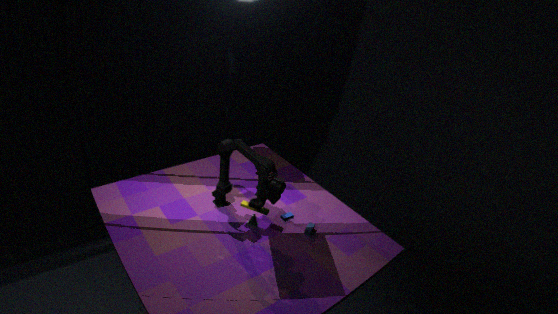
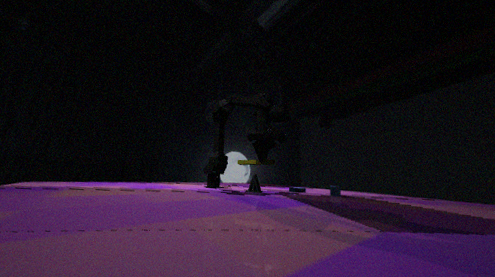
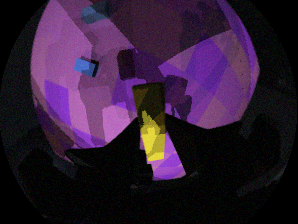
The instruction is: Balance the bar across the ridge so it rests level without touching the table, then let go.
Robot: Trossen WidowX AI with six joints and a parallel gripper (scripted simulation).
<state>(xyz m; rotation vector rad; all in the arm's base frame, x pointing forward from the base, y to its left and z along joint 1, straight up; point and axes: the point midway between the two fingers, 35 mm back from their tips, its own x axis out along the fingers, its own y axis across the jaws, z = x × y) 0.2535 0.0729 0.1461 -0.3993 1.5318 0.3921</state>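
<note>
The ridge lies 80 mm below my gripper tip, 30 mm behind it and 20 mm to the right of it. Also, from my gripper tip: yellow bar 20 mm behind, 10 mm to the right.
</note>
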